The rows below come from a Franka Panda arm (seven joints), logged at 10 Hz.
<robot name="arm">
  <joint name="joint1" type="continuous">
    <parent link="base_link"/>
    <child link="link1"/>
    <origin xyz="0 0 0.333" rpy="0 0 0"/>
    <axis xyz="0 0 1"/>
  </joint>
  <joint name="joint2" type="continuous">
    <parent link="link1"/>
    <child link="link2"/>
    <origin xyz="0 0 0" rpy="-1.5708 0 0"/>
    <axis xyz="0 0 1"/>
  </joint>
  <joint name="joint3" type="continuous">
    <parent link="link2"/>
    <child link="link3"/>
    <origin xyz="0 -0.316 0" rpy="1.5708 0 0"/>
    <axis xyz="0 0 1"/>
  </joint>
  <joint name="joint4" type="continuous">
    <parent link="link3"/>
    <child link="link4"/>
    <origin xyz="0.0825 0 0" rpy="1.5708 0 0"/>
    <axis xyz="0 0 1"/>
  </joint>
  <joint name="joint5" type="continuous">
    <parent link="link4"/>
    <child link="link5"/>
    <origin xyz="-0.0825 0.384 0" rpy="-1.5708 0 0"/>
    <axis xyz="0 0 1"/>
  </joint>
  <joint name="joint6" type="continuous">
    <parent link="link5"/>
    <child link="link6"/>
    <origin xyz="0 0 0" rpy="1.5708 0 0"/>
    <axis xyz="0 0 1"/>
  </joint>
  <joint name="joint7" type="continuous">
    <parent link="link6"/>
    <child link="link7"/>
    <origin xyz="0.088 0 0" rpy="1.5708 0 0"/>
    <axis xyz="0 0 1"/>
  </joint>
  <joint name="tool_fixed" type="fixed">
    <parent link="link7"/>
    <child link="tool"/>
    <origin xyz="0 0 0.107" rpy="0 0 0"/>
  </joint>
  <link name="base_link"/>
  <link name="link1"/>
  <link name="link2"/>
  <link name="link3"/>
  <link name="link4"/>
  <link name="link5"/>
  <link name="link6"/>
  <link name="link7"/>
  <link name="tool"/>
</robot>
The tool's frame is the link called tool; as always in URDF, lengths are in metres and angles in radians. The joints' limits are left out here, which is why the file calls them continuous.
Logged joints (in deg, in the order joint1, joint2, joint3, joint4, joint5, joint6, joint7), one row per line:
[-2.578 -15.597 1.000 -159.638 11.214 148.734 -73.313]
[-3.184 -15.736 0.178 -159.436 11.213 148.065 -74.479]
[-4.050 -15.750 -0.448 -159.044 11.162 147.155 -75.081]
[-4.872 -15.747 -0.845 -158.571 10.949 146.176 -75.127]
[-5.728 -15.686 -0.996 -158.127 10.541 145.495 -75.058]
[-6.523 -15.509 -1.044 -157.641 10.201 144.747 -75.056]
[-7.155 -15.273 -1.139 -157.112 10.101 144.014 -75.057]
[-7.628 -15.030 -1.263 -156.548 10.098 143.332 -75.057]
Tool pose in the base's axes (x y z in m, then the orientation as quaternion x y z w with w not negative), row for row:
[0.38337 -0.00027 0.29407 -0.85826 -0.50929 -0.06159 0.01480]
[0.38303 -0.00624 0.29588 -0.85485 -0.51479 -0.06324 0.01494]
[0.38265 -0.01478 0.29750 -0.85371 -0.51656 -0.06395 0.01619]
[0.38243 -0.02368 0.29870 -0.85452 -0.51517 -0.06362 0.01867]
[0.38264 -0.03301 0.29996 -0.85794 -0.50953 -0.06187 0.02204]
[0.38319 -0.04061 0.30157 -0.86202 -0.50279 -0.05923 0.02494]
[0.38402 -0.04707 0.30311 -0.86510 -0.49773 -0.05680 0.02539]
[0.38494 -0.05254 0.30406 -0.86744 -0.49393 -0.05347 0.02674]
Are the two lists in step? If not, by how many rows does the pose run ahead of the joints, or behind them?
The pose runs 2 rows behind the joints: the pose in row i belongs to the joints in row i - 2.
